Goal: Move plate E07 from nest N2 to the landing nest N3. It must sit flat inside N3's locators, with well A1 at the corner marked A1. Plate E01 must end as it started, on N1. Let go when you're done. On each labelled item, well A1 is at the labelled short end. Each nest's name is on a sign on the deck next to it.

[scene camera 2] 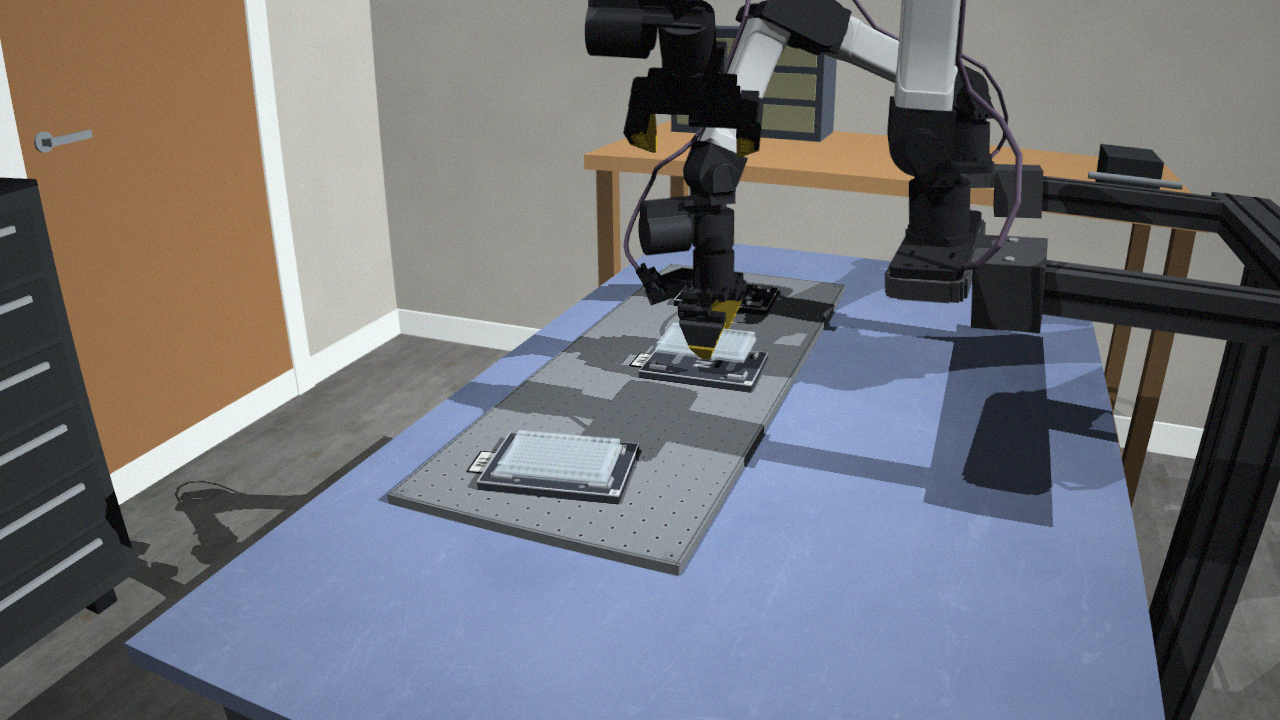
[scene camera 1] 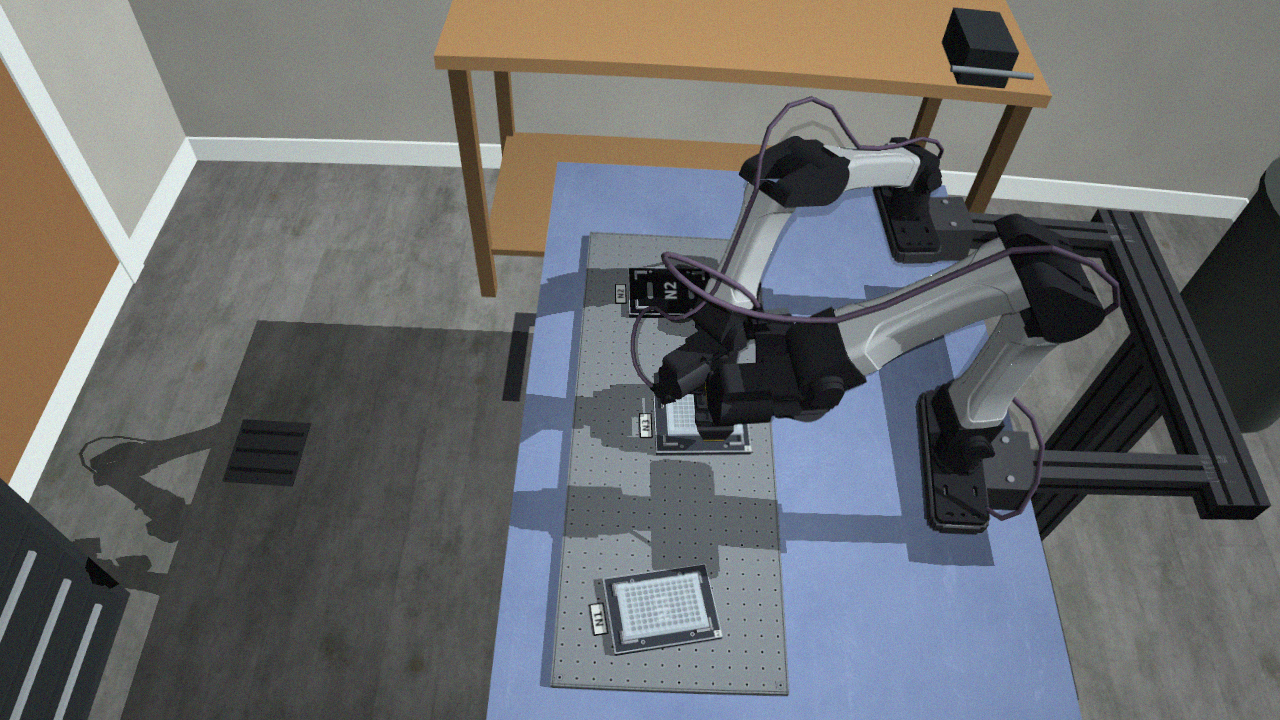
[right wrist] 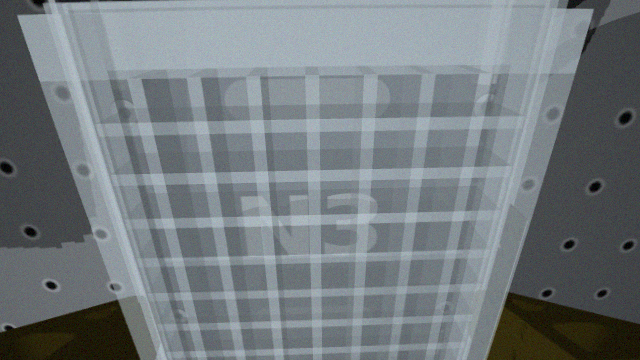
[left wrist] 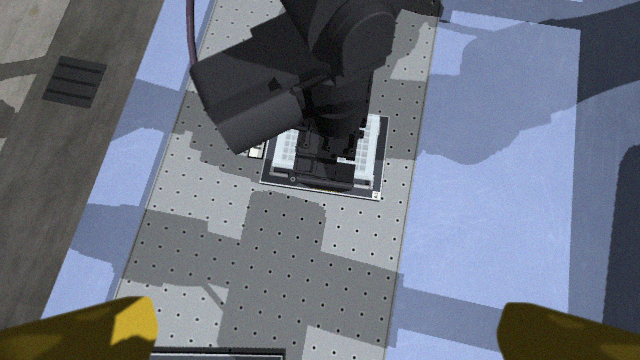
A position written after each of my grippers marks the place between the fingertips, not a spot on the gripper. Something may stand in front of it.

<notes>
In view: my left gripper (scene camera 2: 696, 150), my right gripper (scene camera 2: 713, 346), a nest N3 (scene camera 2: 750, 365) and a nest N1 (scene camera 2: 623, 462).
My left gripper is seen too in the left wrist view (left wrist: 326, 314). My right gripper is seen too in scene camera 1 (scene camera 1: 709, 414), in the right wrist view (right wrist: 316, 309) and in the left wrist view (left wrist: 334, 143). The nest N3 is seen too in scene camera 1 (scene camera 1: 691, 443) and in the left wrist view (left wrist: 381, 140).
</notes>
